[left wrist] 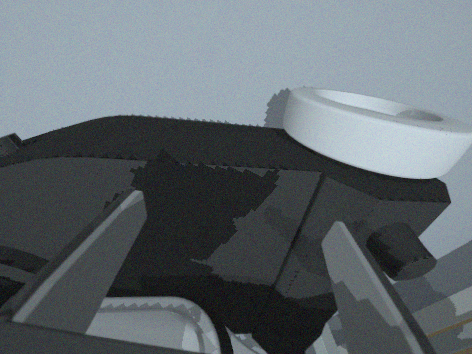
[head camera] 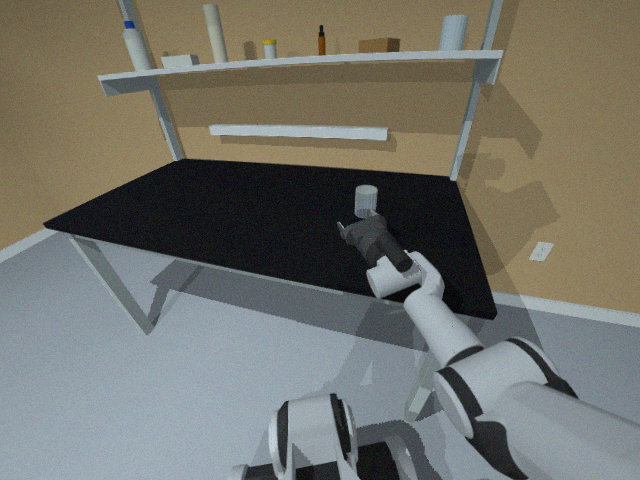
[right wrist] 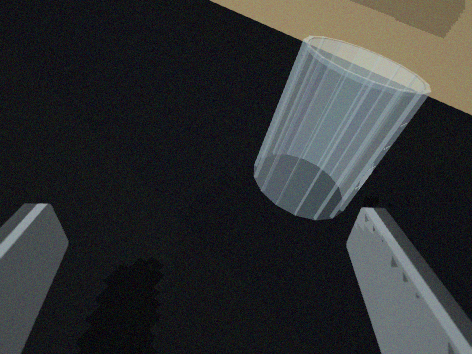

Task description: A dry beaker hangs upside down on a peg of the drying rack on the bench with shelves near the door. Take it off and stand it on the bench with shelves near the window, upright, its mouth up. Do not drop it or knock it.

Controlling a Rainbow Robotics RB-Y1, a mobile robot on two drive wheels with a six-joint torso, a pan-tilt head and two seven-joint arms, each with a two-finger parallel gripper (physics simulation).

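A clear beaker stands upright, mouth up, on the black top of the bench with shelves, toward its right side. My right gripper is open and empty, on the near side of the beaker. In the right wrist view the beaker stands beyond the fingertips, nearer the right finger; the gap to that finger is hard to judge. My left gripper is open and empty, over parts of the robot's base. The drying rack does not show.
A shelf above the bench holds a white bottle, a tall cylinder, a brown box, a pale cylinder and smaller items. A white rail runs along the wall. Shelf posts stand at the back corners.
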